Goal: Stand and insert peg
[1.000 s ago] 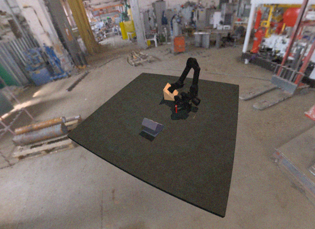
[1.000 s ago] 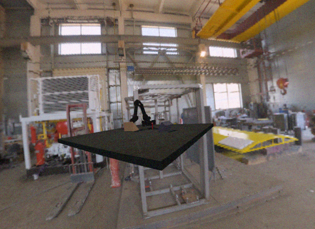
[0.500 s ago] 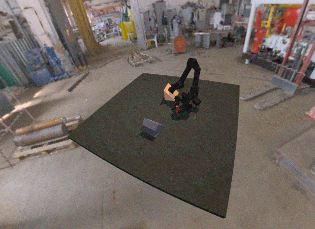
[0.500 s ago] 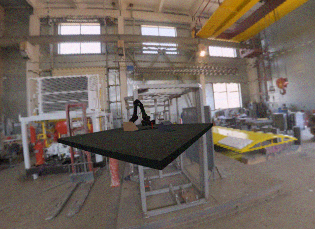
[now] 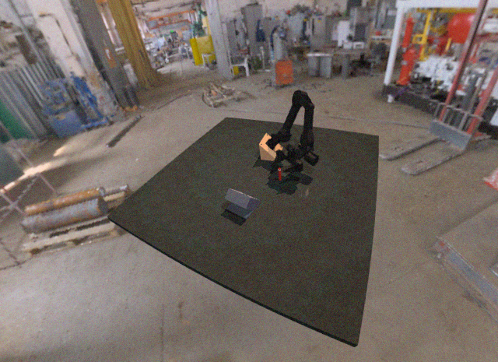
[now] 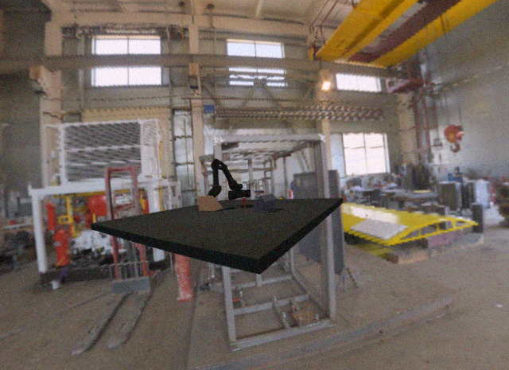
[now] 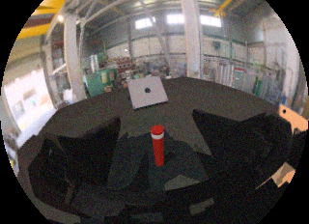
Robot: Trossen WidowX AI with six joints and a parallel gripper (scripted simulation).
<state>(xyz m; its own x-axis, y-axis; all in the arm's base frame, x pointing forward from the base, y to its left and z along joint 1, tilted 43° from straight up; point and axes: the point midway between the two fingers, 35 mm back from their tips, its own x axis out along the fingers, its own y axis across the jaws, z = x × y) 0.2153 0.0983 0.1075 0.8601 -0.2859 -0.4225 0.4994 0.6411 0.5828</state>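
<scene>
Now: gripper tip 30 mm above the red peg, 10 mm to the right of it and 10 mm past it. The rest, counted from my gripper tip: grey sloped panel (220 mm ahead, 100 mm to the right, 50 mm below).
</scene>
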